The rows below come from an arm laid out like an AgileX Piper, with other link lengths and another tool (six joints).
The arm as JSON. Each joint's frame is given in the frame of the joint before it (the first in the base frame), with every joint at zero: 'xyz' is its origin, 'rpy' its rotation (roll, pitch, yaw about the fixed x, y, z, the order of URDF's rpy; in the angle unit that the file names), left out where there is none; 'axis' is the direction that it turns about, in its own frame. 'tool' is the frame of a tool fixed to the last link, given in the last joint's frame.
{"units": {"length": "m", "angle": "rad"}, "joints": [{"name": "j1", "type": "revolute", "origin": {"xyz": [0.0, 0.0, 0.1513], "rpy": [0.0, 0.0, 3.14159]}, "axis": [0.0, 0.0, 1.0]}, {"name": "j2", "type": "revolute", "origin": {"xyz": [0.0, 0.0, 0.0], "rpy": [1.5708, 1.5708, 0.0]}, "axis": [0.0, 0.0, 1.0]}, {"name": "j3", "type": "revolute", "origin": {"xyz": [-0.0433, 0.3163, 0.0], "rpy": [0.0, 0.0, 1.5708]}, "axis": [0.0, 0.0, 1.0]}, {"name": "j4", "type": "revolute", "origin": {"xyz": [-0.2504, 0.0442, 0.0], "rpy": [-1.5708, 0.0, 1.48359]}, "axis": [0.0, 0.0, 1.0]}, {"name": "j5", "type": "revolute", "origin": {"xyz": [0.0, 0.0, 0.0], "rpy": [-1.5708, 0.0, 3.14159]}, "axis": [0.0, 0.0, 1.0]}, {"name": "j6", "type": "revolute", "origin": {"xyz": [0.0, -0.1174, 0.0], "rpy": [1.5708, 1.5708, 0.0]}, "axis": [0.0, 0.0, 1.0]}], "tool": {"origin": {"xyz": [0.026, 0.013, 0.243], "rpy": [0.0, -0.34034, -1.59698]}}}
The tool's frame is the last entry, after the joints.
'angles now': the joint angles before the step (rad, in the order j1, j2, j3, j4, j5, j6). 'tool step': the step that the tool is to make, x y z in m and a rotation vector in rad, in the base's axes. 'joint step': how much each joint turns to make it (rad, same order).
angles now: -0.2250 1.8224 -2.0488 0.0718 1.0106 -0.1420
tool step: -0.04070 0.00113 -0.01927 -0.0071 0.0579 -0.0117
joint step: 0.0000 -0.1079 0.1763 -0.0255 -0.0139 0.0059
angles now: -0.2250 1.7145 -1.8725 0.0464 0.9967 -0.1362
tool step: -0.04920 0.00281 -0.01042 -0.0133 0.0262 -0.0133
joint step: -0.0001 -0.1510 0.2119 -0.0263 -0.0386 0.0092
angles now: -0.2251 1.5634 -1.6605 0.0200 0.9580 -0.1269
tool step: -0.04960 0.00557 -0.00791 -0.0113 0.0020 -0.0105
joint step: -0.0002 -0.1640 0.2077 -0.0188 -0.0444 0.0098
